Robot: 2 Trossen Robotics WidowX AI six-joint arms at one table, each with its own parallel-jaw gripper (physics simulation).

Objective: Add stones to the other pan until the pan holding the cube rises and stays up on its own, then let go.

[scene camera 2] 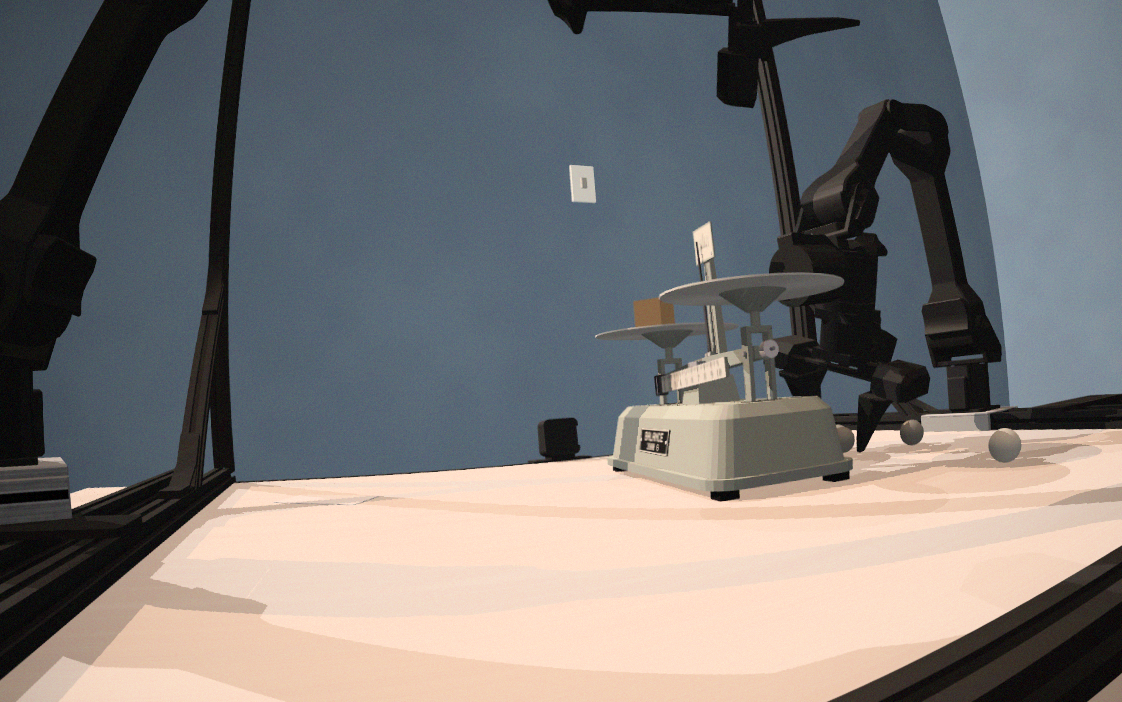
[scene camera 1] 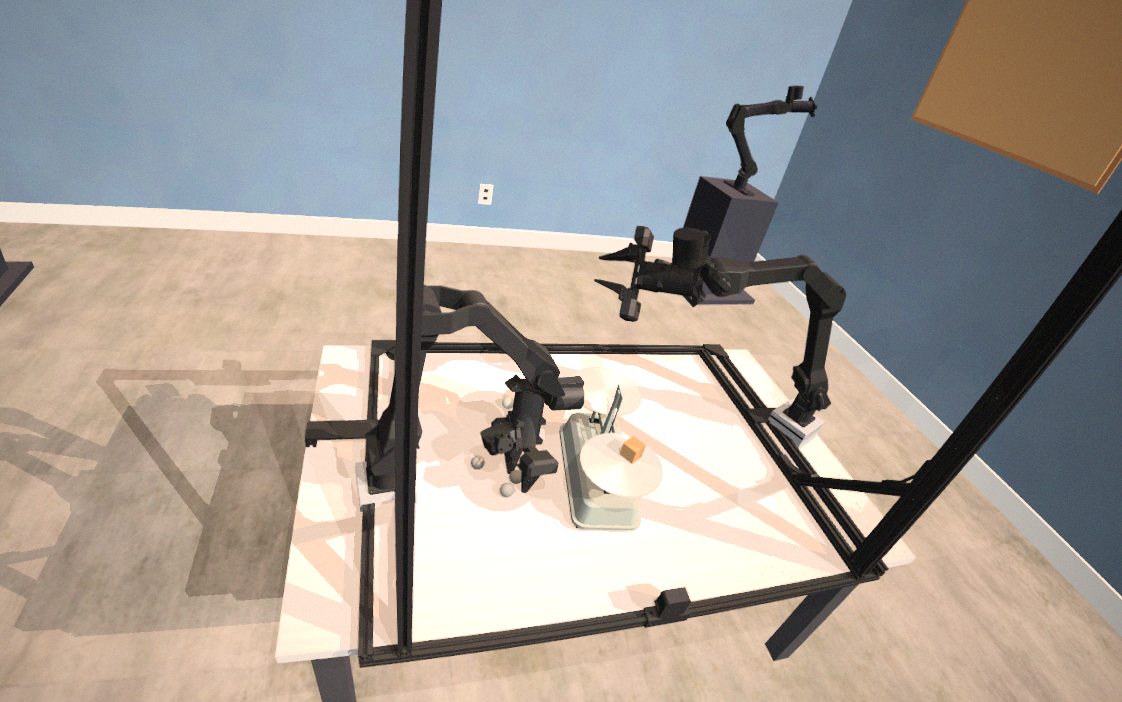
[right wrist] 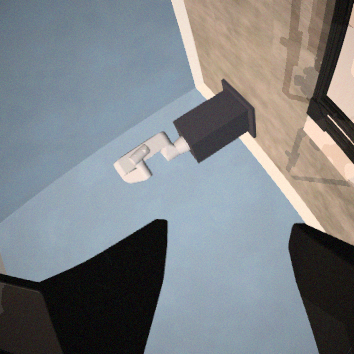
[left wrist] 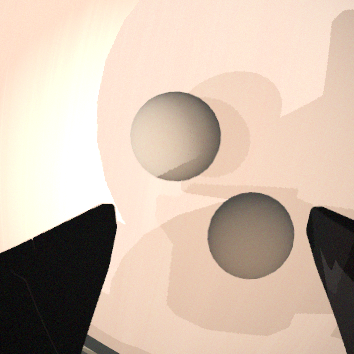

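Seen in the pictures: left gripper, fingertip midpoint: (scene camera 1: 517,482) (left wrist: 215,218); right gripper, fingertip midpoint: (scene camera 1: 596,269) (right wrist: 230,233); left arm's base, origin of the base link: (scene camera 2: 970,410) (scene camera 1: 385,478); right arm's base, origin of the base link: (scene camera 1: 798,415).
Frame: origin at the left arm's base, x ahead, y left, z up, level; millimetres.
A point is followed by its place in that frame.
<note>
An orange cube (scene camera 1: 632,449) @[z 152, x 407, y -144 mm] (scene camera 2: 653,312) @[z 138, x 428, y -121 mm] sits on one pan (scene camera 1: 602,473) @[z 122, x 346, y -162 mm] (scene camera 2: 616,334) @[z 121, x 448, y -159 mm] of the grey balance (scene camera 1: 608,514) @[z 21, x 377, y -180 mm] (scene camera 2: 703,434) @[z 26, x 497, y 28 mm]; this pan is the lower one. The other pan (scene camera 1: 626,395) @[z 135, x 478, y 12 mm] (scene camera 2: 748,287) @[z 133, x 462, y 53 mm] is higher, with no stone visible on it. My left gripper (scene camera 2: 834,420) @[z -11, x 244, y -48 mm] (left wrist: 215,218) @[z -11, x 244, y -48 mm] is open, low beside the balance. In the left wrist view, one round grey stone (left wrist: 251,235) @[z 5, x 240, y -35 mm] lies between its fingers, nearer the right-hand finger, and another stone (left wrist: 175,136) @[z 5, x 217, y -59 mm] lies just beyond the fingertips. My right gripper (scene camera 1: 599,269) @[z 326, x 445, y 196 mm] (right wrist: 230,233) @[z 326, x 445, y 196 mm] is open and empty, high above the table's far side.
More stones (scene camera 1: 477,461) @[z 3, x 178, y 8 mm] (scene camera 1: 507,403) @[z 0, x 287, y 168 mm] lie on the white table (scene camera 1: 513,571) @[z -21, x 184, y -226 mm] left of the balance in scene camera 1. A black frame (scene camera 1: 529,640) @[z -25, x 174, y -345 mm] runs around the table, with a small black box (scene camera 1: 673,603) @[z 31, x 403, y -376 mm] on its front bar. The left arm partly hides the stone area.
</note>
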